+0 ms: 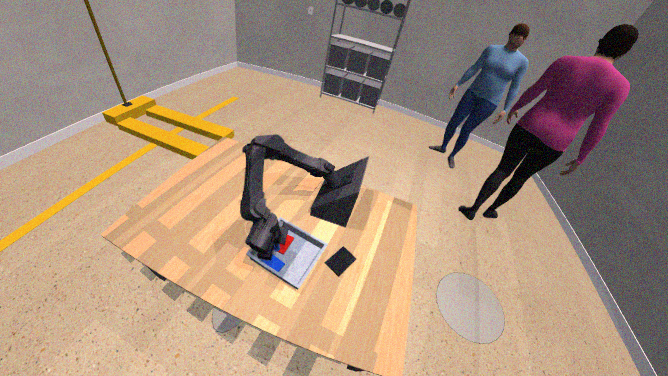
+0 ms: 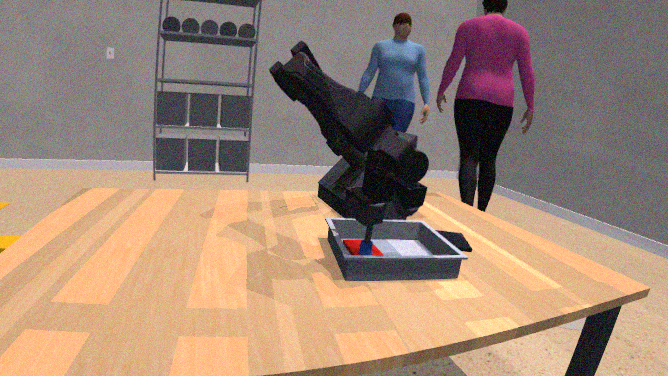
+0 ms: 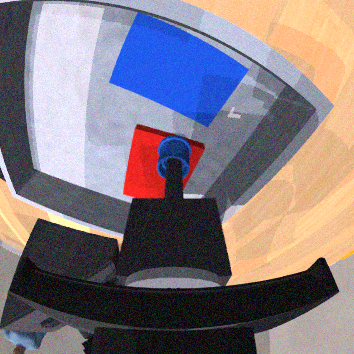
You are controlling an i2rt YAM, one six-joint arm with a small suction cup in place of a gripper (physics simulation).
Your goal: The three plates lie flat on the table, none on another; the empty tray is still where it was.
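Where they show: hand, tool point: (image 1: pixel 277 248) (image 2: pixel 364 254) (image 3: pixel 173 148); arm's base, link origin: (image 1: pixel 337 184) (image 2: pixel 362 164).
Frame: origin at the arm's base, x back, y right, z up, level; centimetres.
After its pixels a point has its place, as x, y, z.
A grey tray (image 1: pixel 305 263) @(-36.4, 1.7, -13.8) (image 2: pixel 403 268) @(-45.3, 12.8, -11.6) (image 3: pixel 60 88) @(-38.9, 4.1, -13.8) sits on the wooden table (image 1: pixel 204 218) @(-33.7, 52.4, -14.1). Inside it a red plate (image 1: pixel 287 244) @(-31.4, 11.7, -12.9) (image 2: pixel 352 245) @(-29.9, 16.0, -12.9) (image 3: pixel 144 172) @(-31.2, 12.8, -12.9) and a blue plate (image 1: pixel 273 262) @(-41.2, 13.8, -12.8) (image 3: pixel 175 67) @(-41.7, 14.1, -12.8) lie flat, apart from each other. A black plate (image 1: pixel 340 260) @(-30.3, -11.7, -13.1) (image 2: pixel 455 239) @(-30.8, -12.8, -13.2) lies flat on the table just right of the tray. My suction cup (image 2: pixel 365 248) (image 3: pixel 173 151) is blue. It is pressed down on the red plate near its far edge, with the plate still low in the tray.
The arm's black wedge-shaped base (image 1: pixel 338 194) @(-8.6, -2.2, 2.6) stands behind the tray. On the floor are a yellow frame (image 1: pixel 164 129), a shelf rack (image 1: pixel 326 60) at the back wall, a grey disc (image 1: pixel 470 307), and two people (image 1: pixel 488 80) (image 1: pixel 541 129) to the right.
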